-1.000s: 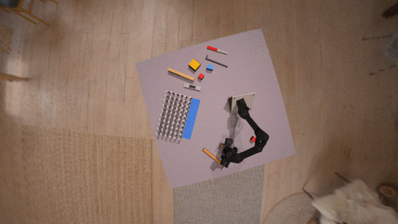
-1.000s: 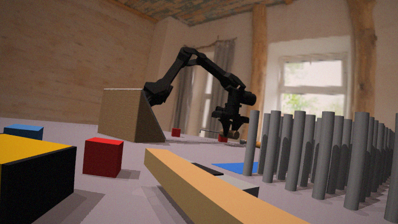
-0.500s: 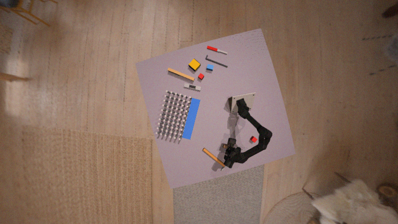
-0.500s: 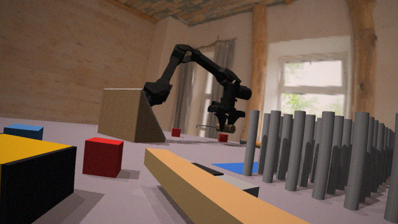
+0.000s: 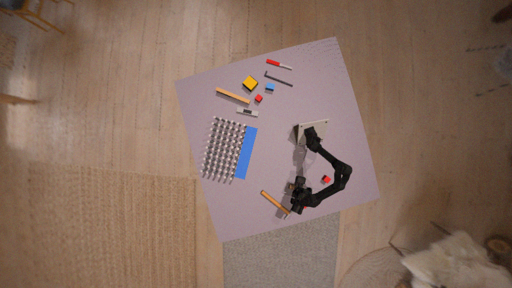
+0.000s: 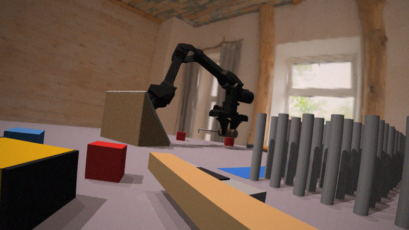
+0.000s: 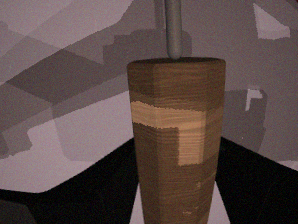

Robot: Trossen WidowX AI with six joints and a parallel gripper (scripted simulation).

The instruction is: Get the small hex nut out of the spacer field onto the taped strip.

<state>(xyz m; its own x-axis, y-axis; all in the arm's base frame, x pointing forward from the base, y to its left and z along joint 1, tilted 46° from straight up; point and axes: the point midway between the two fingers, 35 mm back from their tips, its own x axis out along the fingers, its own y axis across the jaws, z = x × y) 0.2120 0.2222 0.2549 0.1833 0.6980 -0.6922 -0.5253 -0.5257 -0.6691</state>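
Right now my gripper tip is 9 cm past the wooden-handled file, 6 cm to the right of it and 1 cm below it. Also, from my gripper tip: blue taped strip 35 cm to the right, 25 cm ahead, 5 cm below; hex nut 47 cm to the right, 36 cm ahead, 5 cm below; grey bar 62 cm to the right, 13 cm ahead, 4 cm below.
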